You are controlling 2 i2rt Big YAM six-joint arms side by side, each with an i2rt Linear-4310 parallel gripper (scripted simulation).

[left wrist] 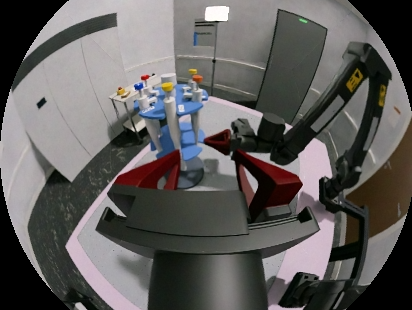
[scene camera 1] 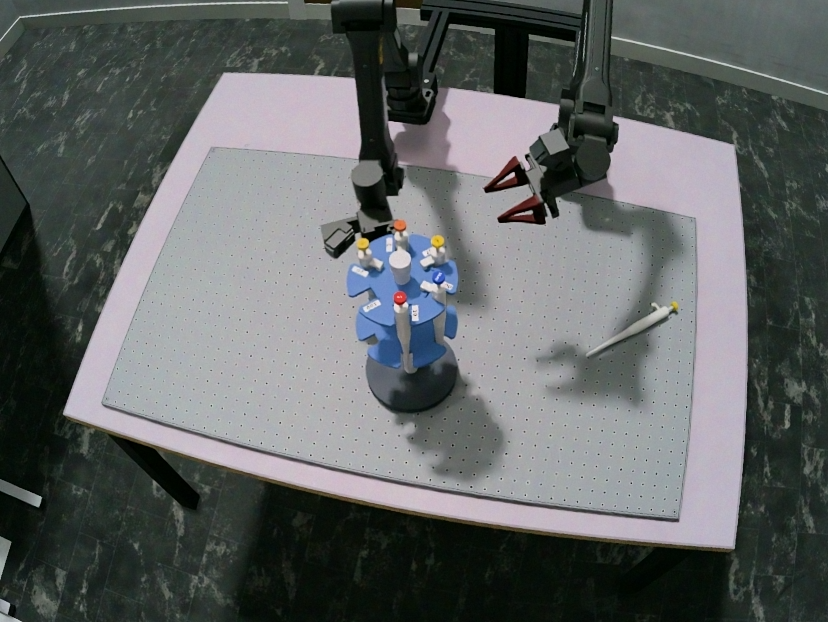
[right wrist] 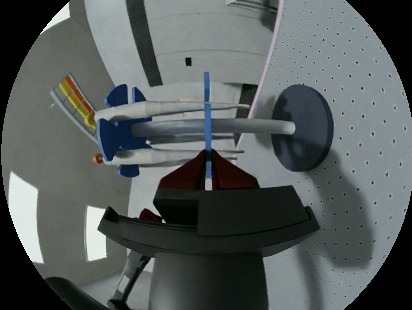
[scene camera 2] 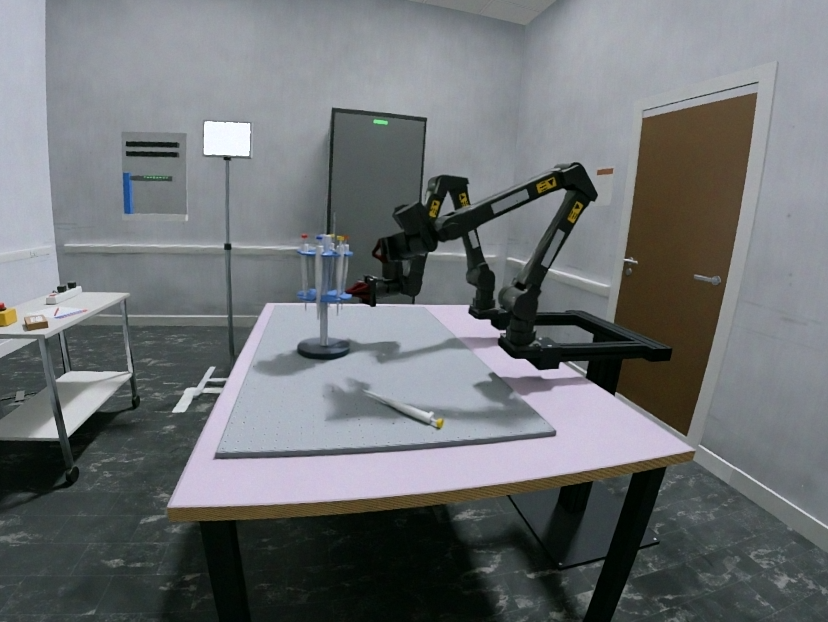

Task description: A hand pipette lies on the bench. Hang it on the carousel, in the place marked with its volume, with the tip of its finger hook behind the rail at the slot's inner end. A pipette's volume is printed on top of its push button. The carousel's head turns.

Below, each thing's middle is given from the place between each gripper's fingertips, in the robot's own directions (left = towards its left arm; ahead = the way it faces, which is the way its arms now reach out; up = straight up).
Scene:
Now: the orange-button pipette [right wrist: 145, 155] 80 mm above my right hand [scene camera 2: 345, 293], 30 mm to the left of it and 30 mm ahead of it. From my right hand the other things lie so: red-button pipette [scene camera 1: 401, 314] 120 mm ahead, 80 mm above, 60 mm to the left.
I see the orange-button pipette 130 mm ahead of my left hand [scene camera 1: 491, 205], 110 mm to the right of it and 70 mm below it. The rest, counted from my left hand: red-button pipette 220 mm ahead, 80 mm to the right, 70 mm below.

